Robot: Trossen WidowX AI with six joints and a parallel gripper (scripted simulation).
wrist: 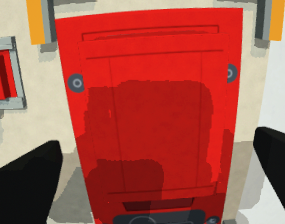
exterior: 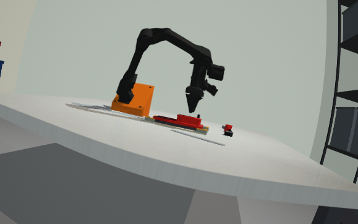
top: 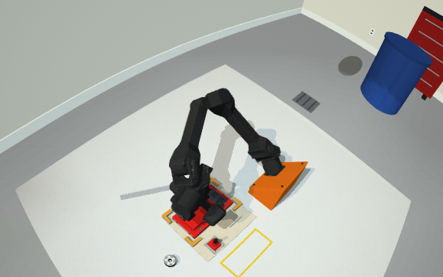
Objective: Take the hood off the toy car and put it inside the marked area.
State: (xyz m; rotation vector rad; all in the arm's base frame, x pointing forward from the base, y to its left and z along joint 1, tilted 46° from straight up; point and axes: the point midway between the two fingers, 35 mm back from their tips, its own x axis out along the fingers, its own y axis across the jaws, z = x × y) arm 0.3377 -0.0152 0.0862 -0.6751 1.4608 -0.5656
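The red hood lies 3 cm below my gripper tip. Round my gripper tip: grey ruler (6 cm ahead, 20 cm to the right, 7 cm below).
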